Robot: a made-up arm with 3 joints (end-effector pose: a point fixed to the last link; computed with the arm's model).
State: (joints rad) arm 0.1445 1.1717 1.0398
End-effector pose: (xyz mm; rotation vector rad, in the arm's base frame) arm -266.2 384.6 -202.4 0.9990 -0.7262 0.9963
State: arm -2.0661 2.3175 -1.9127
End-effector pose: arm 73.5 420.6 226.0 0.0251 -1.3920 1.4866
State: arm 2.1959 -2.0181 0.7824
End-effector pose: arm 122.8 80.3 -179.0 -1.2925 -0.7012 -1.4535
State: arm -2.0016 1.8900 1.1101
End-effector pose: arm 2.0 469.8 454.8 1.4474 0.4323 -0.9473
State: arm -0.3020 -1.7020 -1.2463
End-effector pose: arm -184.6 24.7 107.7 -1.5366 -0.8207 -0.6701
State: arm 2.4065 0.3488 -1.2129
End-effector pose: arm 327.5 303.5 216.5 1.4663 -1.8350 -0.1750
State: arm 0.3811 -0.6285 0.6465
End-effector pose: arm -206.0 50.3 -204.8 -0.7130 -0.1537 0.4983
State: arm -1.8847 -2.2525 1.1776
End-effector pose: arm 221.0 146.8 366.6 0.6955 -1.6367 -2.0955
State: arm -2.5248 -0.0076 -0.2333
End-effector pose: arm 40.0 225.7 519.9 -0.2971 2.5093 -0.0841
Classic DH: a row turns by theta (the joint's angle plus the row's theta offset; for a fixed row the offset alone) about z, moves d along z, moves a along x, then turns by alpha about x. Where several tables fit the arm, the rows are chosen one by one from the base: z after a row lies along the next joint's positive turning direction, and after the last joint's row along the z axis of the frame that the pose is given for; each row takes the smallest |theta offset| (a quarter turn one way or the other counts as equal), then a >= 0, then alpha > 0; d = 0 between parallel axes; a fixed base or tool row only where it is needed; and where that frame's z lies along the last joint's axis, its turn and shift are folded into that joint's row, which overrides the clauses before.
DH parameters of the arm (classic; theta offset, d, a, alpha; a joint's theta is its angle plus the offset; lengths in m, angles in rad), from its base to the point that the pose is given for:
base (fixed): 0 0.1172 0 1.5708
joint 1: -1.5708 -0.2332 0.0947 -1.5708
joint 2: -1.5708 -0.2171 0.0876 1.5708
joint 3: 0.769 0 -0.095 0
tool (fixed): 0.8018 -0.2107 0 0

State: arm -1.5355 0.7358 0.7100
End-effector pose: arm -314.7 316.1 418.0 1.0357 1.1460 -0.0019
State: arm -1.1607 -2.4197 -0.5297
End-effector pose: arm -40.2 90.4 361.0 -2.0203 -0.0449 1.0475
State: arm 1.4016 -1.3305 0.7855
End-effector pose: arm 7.8 8.1 -200.7 -1.3992 -0.6399 -0.3055
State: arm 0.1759 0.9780 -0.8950
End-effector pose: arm -165.8 411.7 -122.4 0.9730 0.2833 -0.7336
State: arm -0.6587 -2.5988 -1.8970
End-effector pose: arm -36.5 164.5 284.5 -1.5217 -1.7452 -0.0619
